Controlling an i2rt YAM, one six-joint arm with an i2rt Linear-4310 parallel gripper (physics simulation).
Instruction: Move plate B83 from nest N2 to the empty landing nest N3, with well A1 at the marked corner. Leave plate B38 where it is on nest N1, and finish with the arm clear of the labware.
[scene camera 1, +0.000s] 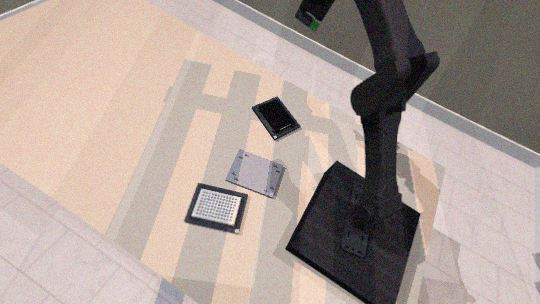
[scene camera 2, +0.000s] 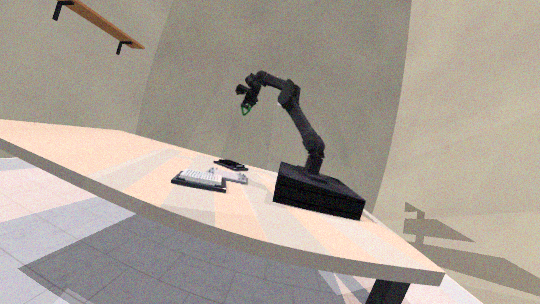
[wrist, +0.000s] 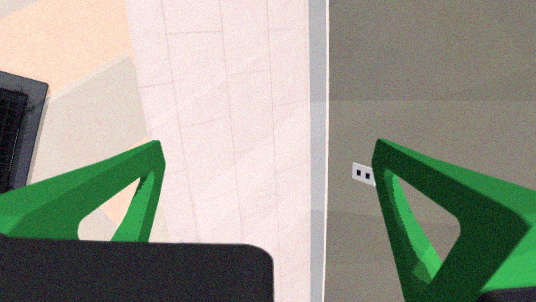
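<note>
A white many-welled plate (scene camera 1: 216, 207) (scene camera 2: 200, 175) sits in a dark nest (scene camera 1: 192, 218) (scene camera 2: 199, 186). A black plate (scene camera 1: 276, 115) (scene camera 2: 232, 163) (wrist: 11, 120) sits in another dark nest (scene camera 1: 257, 111) (wrist: 38, 95). Between them lies an empty grey nest (scene camera 1: 257, 172) (scene camera 2: 239, 178). In scene camera 1, each nest has a small pale mark at one corner. Plate and nest labels are not readable, so I cannot tell B83 from B38. My gripper (scene camera 1: 314, 24) (scene camera 2: 246, 109) (wrist: 268, 151) is open and empty, high above the table and apart from the labware.
The arm's black base (scene camera 1: 320, 240) (scene camera 2: 320, 192) stands on the wooden table (scene camera 1: 100, 100) (scene camera 2: 125, 142), beside the nests. A wall shelf (scene camera 2: 105, 25) is at the upper left of scene camera 2. A wall socket (wrist: 363, 173) shows past the table in the wrist view.
</note>
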